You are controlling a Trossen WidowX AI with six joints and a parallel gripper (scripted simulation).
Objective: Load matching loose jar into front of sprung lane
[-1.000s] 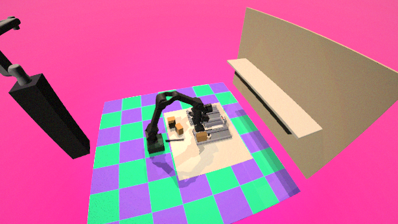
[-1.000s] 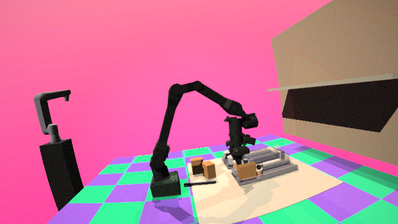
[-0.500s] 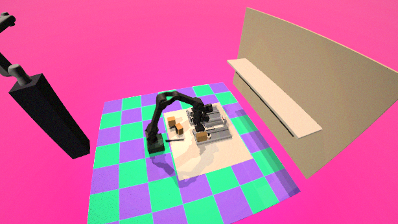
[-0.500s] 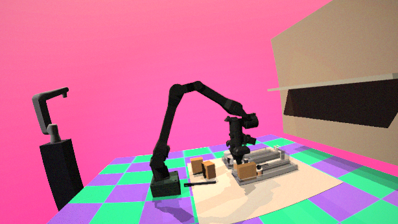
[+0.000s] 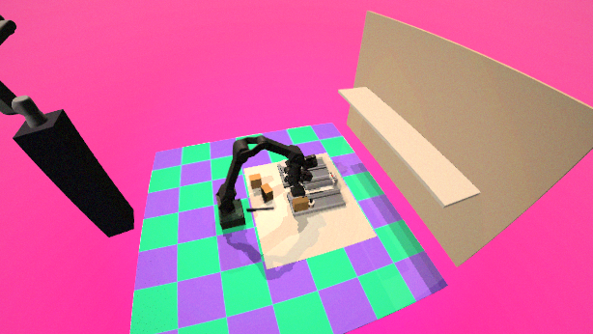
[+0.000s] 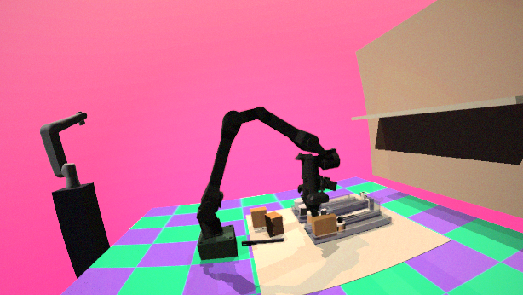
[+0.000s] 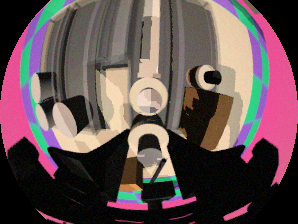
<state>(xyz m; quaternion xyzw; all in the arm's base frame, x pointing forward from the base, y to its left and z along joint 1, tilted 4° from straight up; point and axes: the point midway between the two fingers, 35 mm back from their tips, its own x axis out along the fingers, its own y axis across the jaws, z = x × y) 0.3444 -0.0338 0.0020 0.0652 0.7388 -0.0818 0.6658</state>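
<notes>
The brown box lies 8 cm to the right of my gripper tip and 1 cm below it. From my gripper tip the other things lie so: black rod 19 cm behind, 5 cm below; then shelf wall 60 cm ahead, 35 cm above, 13 cm to the right.
</notes>
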